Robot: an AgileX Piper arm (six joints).
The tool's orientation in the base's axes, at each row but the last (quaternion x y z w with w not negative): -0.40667 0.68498 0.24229 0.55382; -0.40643 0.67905 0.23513 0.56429; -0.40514 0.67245 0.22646 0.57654; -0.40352 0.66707 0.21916 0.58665; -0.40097 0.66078 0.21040 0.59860; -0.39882 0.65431 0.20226 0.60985; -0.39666 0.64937 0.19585 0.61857
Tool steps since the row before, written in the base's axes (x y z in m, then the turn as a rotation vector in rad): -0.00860 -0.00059 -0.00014 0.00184 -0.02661 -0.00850; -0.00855 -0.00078 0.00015 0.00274 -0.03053 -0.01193; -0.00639 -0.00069 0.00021 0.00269 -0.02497 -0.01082; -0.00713 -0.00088 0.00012 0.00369 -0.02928 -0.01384; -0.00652 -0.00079 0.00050 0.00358 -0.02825 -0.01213; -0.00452 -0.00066 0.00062 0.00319 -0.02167 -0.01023; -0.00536 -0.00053 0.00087 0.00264 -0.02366 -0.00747
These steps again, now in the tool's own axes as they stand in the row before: 0.00078 0.00679 -0.00525 0.01571 -0.01520 -0.01750; 0.00036 0.00653 -0.00556 0.02008 -0.01765 -0.01916; 0.00004 0.00472 -0.00436 0.01744 -0.01462 -0.01516; 0.00003 0.00514 -0.00502 0.02157 -0.01736 -0.01720; -0.00051 0.00453 -0.00475 0.01963 -0.01701 -0.01683; -0.00069 0.00294 -0.00348 0.01598 -0.01319 -0.01246; -0.00112 0.00353 -0.00401 0.01383 -0.01463 -0.01474
